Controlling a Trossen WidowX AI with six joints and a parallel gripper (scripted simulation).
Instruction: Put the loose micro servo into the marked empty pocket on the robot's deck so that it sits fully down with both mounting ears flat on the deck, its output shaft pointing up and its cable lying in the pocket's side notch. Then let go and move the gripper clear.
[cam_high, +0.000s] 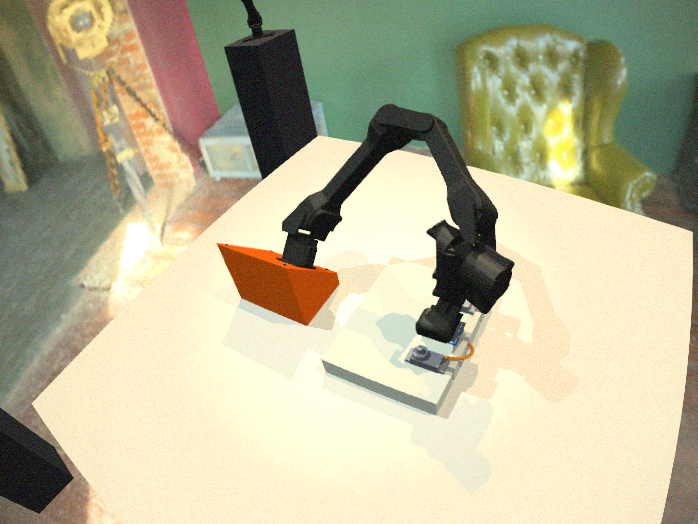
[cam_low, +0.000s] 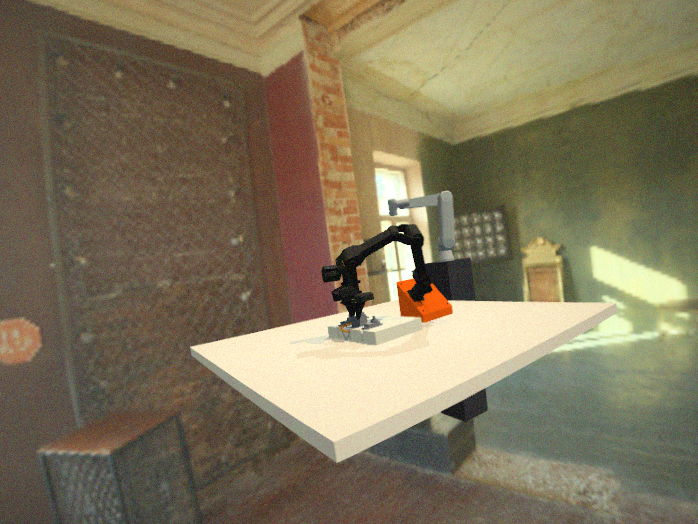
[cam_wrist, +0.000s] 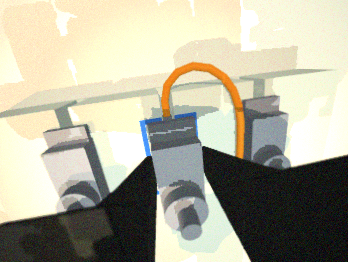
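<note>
Right now my gripper tip is 12 cm past the pale deck, 1 cm to the left of it and 5 cm above it.
</note>
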